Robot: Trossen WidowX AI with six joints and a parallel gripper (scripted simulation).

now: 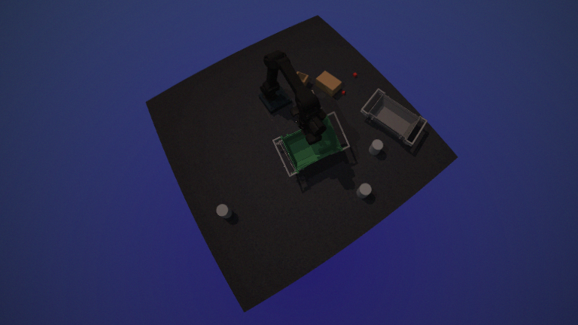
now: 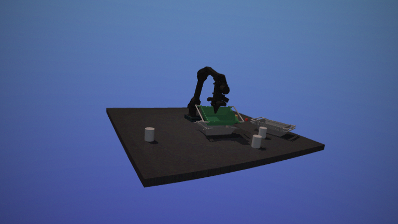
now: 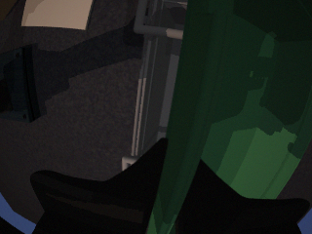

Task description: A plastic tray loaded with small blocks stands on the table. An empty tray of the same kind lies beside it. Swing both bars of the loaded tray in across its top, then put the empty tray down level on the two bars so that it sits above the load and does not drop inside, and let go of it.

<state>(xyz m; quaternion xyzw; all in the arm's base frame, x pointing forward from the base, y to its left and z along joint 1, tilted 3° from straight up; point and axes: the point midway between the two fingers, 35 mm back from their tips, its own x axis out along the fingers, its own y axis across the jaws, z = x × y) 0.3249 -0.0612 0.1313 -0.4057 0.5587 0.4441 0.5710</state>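
The green tray lies 7 cm ahead of my gripper tip and 2 cm to the right of it. Round my gripper tip: beige sheet 16 cm behind, 19 cm to the left, 13 cm below.
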